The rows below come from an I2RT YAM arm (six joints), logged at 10 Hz.
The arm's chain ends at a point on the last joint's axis. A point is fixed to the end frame.
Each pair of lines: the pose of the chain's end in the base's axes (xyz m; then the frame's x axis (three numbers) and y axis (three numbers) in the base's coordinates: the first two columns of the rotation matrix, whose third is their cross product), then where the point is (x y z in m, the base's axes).
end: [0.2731, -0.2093, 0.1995, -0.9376, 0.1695, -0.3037, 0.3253, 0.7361, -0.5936]
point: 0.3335 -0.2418 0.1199
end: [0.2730, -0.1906, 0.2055, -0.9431, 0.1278, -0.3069, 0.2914, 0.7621, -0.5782]
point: 0.3354 -0.2185 0.1258
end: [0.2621, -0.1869, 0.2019, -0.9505, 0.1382, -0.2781, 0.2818, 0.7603, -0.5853]
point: 0.3218 -0.2153 0.1203
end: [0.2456, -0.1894, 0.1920, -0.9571, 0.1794, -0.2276, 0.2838, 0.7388, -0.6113]
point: 0.2993 -0.2216 0.1077
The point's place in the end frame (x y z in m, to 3 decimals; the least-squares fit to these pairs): -0.038 0.043 0.088
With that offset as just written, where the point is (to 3 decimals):
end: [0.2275, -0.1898, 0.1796, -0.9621, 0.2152, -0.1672, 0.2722, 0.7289, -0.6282]
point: 0.275 -0.224 0.092
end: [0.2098, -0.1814, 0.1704, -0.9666, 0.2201, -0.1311, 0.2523, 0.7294, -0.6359]
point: 0.253 -0.215 0.081
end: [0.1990, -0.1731, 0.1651, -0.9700, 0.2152, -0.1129, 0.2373, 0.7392, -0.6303]
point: 0.241 -0.206 0.075
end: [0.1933, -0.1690, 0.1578, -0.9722, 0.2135, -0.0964, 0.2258, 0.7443, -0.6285]
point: 0.234 -0.201 0.067
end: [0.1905, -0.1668, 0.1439, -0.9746, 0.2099, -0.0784, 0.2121, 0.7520, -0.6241]
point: 0.230 -0.197 0.052
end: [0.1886, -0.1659, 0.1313, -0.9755, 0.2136, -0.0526, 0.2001, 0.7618, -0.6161]
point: 0.226 -0.195 0.038
